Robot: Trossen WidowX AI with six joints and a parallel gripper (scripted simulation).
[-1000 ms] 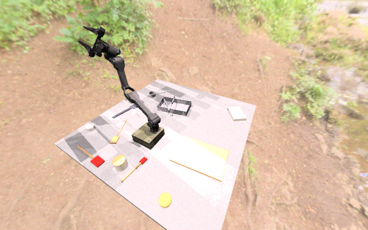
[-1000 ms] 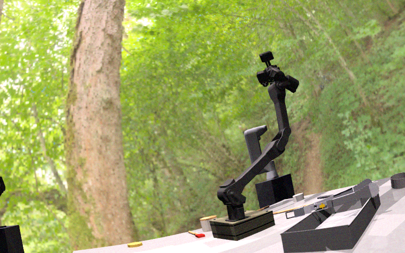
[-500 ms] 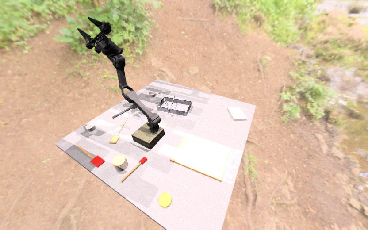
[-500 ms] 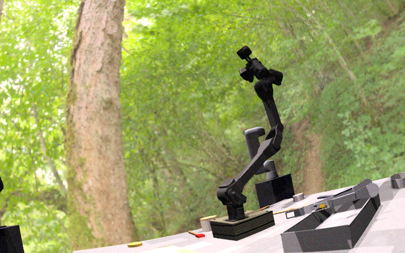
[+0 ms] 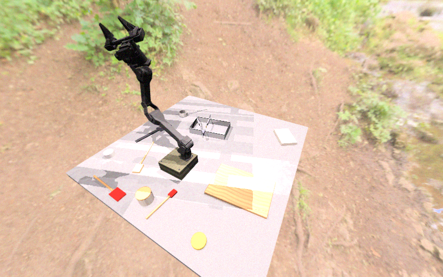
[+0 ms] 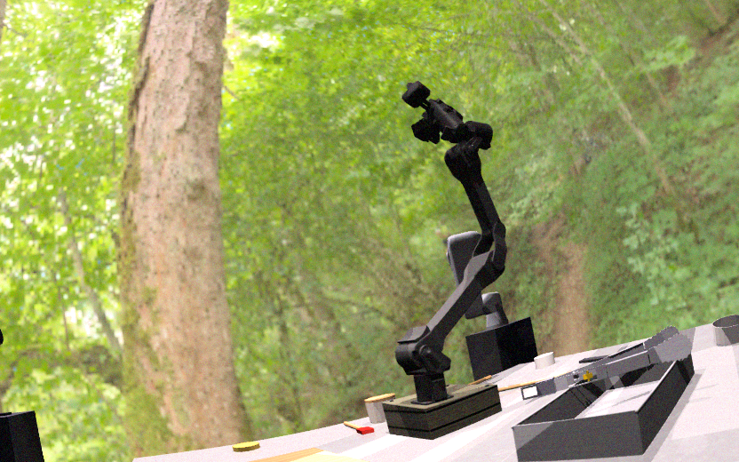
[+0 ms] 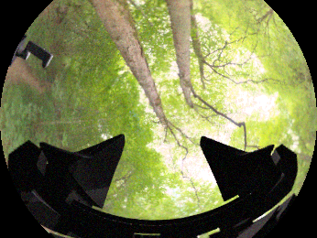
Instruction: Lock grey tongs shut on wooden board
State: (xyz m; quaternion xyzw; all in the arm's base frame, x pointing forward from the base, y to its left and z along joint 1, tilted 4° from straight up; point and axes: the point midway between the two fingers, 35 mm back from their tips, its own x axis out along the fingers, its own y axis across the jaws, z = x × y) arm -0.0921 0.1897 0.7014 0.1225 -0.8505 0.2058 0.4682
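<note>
The roasting tin is 46 cm ahead of my gripper tip, 14 cm to the right of it and 77 cm below it. From my gripper tip the other things lie so: wooden board (8 cm ahead, 61 cm to the right, 79 cm below); black spatula (22 cm ahead, 25 cm to the left, 80 cm below); white puck (15 cm behind, 32 cm to the left, 78 cm below).
</note>
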